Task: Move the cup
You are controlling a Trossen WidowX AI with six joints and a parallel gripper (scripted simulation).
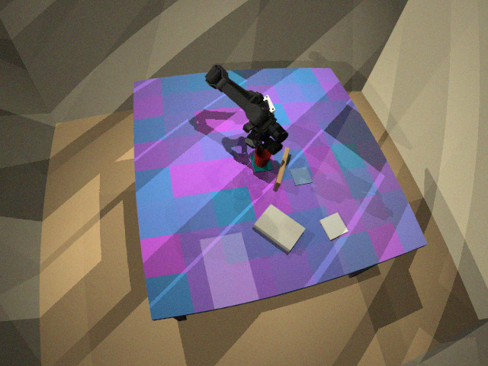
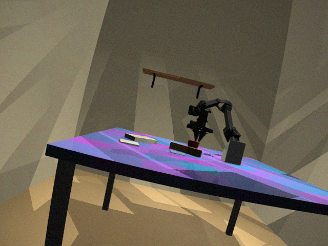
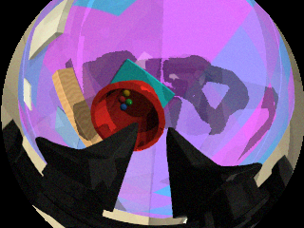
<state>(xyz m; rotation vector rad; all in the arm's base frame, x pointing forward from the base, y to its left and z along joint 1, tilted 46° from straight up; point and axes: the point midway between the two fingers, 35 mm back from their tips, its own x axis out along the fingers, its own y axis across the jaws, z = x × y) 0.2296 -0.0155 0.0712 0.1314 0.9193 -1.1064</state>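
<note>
Right now my gripper tip is 40 mm above the red cup, 20 mm short of it and 10 mm to the right of it. Round my gripper tip: wooden bar 100 mm to the left, 70 mm below, 70 mm ahead; then teal pad 90 mm below, 30 mm ahead, 20 mm to the left; then pale blue pad 190 mm to the left, 110 mm ahead, 90 mm below.
</note>
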